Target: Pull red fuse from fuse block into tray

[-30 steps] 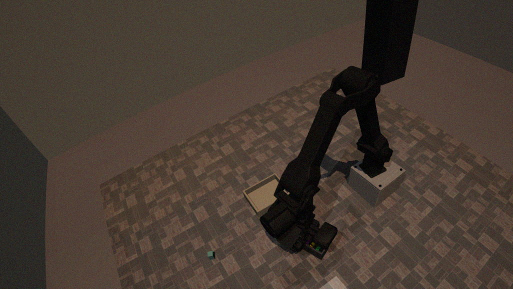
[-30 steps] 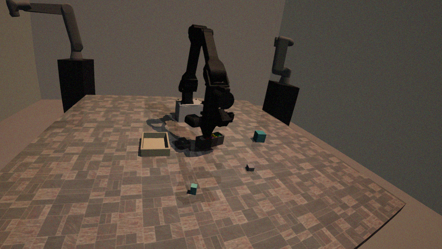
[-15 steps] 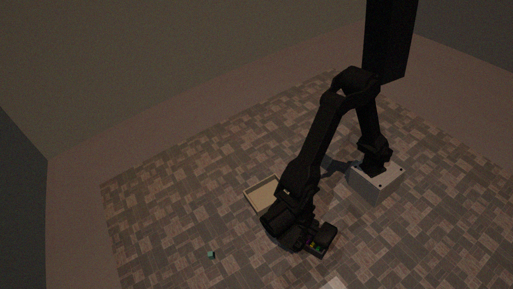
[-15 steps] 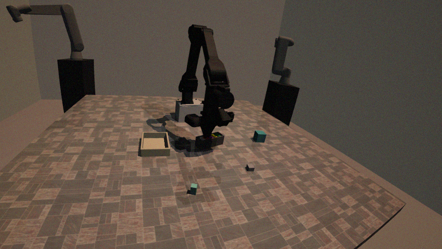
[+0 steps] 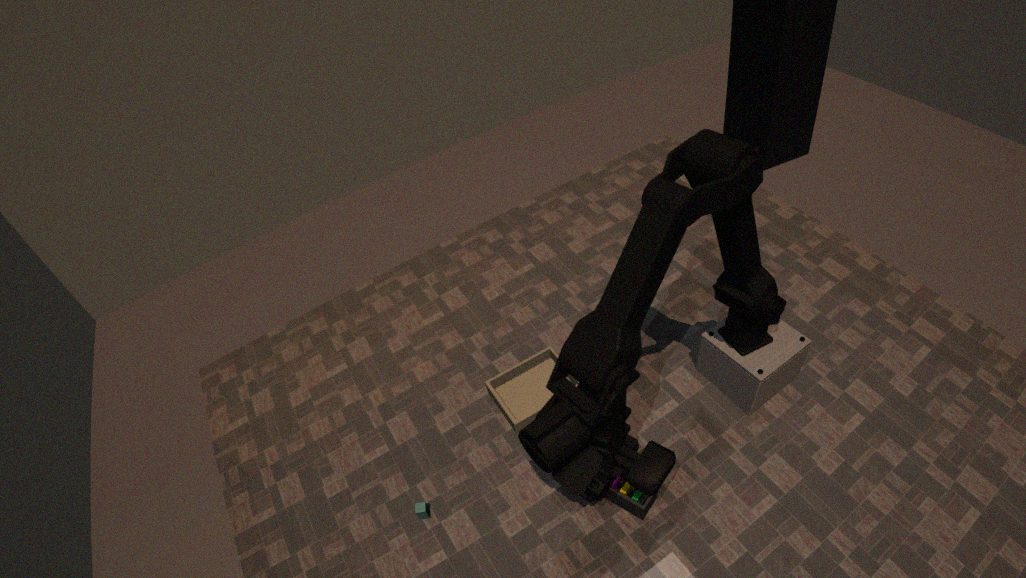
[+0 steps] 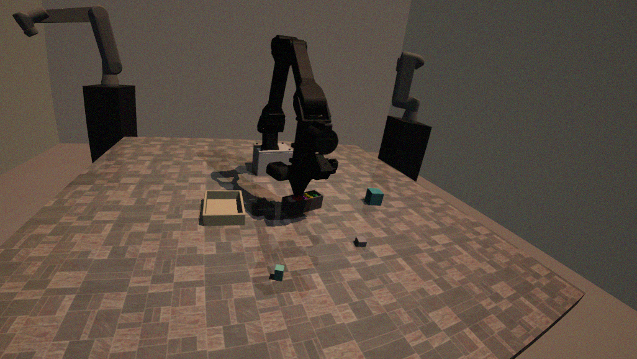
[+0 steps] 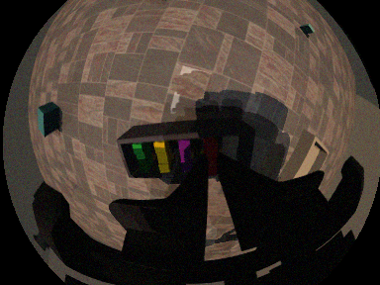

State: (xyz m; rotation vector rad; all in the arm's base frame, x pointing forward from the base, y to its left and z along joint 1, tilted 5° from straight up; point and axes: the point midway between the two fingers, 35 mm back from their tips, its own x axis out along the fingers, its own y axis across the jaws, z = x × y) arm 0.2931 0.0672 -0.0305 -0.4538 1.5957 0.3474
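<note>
Right now the beige tray is 20 cm to the right of my gripper tip, 4 cm below it and 3 cm ahead of it. From my gripper tip the other things lie so: teal cube: 27 cm to the left, 7 cm behind, 2 cm below; red fuse: 1 cm below.
</note>
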